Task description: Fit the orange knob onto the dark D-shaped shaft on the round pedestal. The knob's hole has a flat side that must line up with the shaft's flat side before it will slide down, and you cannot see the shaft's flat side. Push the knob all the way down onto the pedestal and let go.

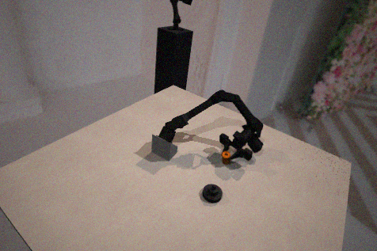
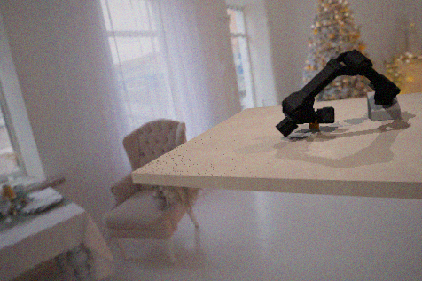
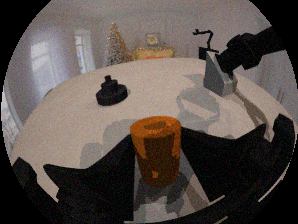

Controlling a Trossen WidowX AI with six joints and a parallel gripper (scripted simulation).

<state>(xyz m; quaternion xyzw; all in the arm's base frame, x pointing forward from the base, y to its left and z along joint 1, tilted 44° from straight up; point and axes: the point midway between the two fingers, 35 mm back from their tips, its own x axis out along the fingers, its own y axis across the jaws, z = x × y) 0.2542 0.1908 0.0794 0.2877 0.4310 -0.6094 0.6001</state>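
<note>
Right now the orange knob is 1 cm to the left of my gripper tip and 1 cm below it. Also, from my gripper tip: dark round pedestal 19 cm to the right, 7 cm ahead, 2 cm below.
</note>
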